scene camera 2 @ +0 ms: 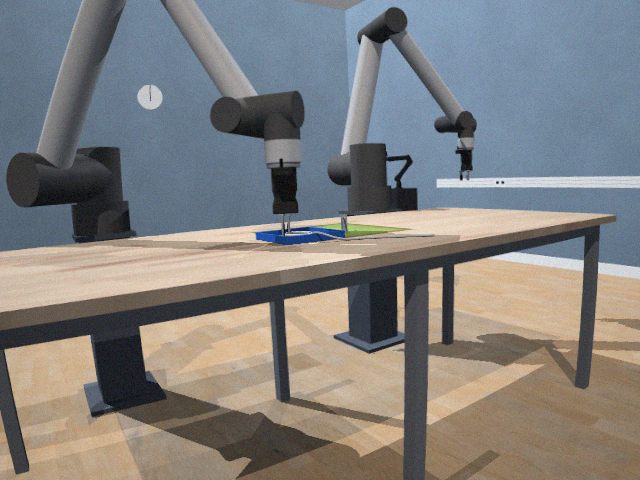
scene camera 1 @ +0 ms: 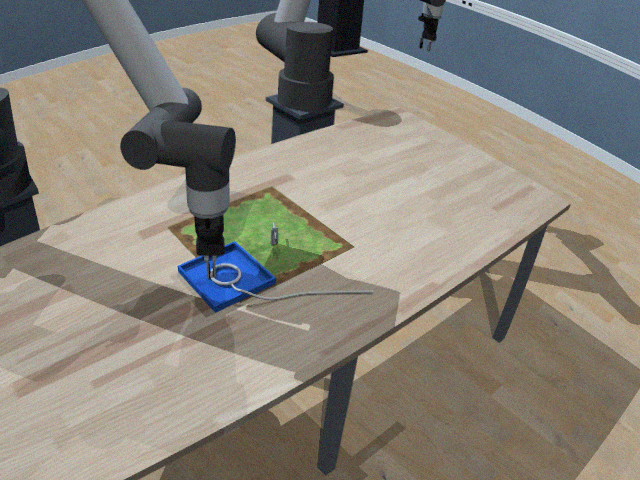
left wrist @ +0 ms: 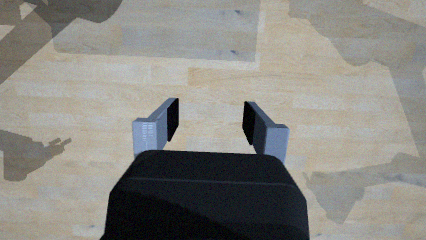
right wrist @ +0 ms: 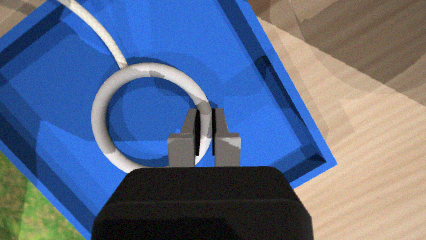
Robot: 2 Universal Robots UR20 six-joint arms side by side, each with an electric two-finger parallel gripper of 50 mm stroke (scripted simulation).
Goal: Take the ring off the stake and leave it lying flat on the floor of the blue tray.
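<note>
I see my left gripper and my right gripper in the pictures, and with them a blue tray and a grey ring. Scene camera 1 shows my right gripper, and the right wrist view shows my right gripper as well.
</note>
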